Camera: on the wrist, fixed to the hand. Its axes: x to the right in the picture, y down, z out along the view.
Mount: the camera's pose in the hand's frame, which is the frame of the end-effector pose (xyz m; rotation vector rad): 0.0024 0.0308 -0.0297 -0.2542 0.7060 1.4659
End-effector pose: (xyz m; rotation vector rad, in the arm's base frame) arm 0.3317 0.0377 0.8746 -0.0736 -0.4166 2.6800
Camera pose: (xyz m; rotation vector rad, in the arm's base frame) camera 0.3205 0.0203 0.8370 1.1009 0.3155 -1.9100
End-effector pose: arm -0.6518 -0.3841 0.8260 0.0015 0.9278 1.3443
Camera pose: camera -0.6941 -0.3882 0.8205 -0.0140 -1.2994 -2.7358
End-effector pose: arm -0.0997 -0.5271 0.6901 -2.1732 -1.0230 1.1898
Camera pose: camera -0.0616 -0.5455 0.6834 2.7823 -0.8449 -0.4515
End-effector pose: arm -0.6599 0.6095 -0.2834 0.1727 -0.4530 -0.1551
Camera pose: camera -0.6411 0.6429 -0.3025 -0.3742 0.2261 1.2522
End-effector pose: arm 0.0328 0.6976 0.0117 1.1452 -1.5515 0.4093
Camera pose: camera 0.0241 0.7337 0.0331 -0.5174 -1.4557 1.3316
